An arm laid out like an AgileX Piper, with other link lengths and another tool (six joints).
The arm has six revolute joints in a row. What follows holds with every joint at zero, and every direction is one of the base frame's.
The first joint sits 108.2 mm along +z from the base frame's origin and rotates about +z.
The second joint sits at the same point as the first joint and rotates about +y.
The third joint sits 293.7 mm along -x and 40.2 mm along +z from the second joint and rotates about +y.
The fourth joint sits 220.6 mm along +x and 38.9 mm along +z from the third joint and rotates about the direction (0.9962, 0, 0.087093).
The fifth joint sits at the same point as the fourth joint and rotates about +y.
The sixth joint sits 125.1 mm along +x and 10.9 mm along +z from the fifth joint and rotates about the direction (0.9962, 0, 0.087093).
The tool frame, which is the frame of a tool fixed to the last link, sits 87.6 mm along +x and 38 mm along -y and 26.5 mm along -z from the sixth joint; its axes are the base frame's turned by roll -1.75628, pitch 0.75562 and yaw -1.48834 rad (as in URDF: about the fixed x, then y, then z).
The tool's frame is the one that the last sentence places.
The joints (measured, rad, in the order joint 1, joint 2, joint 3, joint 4, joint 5, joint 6), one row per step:
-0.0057 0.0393 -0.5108 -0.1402 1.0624 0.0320
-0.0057 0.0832 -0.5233 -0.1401 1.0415 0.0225
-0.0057 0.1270 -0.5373 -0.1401 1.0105 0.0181
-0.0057 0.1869 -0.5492 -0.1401 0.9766 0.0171
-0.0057 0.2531 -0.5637 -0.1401 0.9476 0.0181
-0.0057 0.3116 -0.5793 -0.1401 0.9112 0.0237
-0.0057 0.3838 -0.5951 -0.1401 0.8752 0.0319
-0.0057 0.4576 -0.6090 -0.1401 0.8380 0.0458
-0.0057 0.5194 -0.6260 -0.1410 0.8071 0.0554
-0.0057 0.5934 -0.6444 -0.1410 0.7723 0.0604
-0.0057 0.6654 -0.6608 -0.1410 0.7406 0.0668
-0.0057 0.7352 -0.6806 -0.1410 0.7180 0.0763
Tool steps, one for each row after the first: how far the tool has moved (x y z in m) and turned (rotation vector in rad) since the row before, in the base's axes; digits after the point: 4 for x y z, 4 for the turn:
0.0056 -0.0001 0.0058 -0.0096 0.0119 0.0071
0.0073 0.0002 0.0075 -0.0059 -0.0003 0.0059
0.0093 0.0003 0.0057 -0.0029 0.0146 0.0047
0.0097 0.0003 0.0047 -0.0007 0.0229 0.0032
0.0106 0.0006 0.0061 0.0029 0.0062 0.0018
0.0124 0.0007 0.0039 0.0054 0.0198 0.0004
0.0131 0.0009 0.0020 0.0103 0.0215 -0.0026
0.0117 0.0006 0.0029 0.0061 0.0132 -0.0014
0.0142 0.0007 0.0016 0.0034 0.0206 0.0019
0.0138 0.0007 -0.0005 0.0047 0.0236 0.0006
0.0127 0.0007 -0.0014 0.0074 0.0267 -0.0027

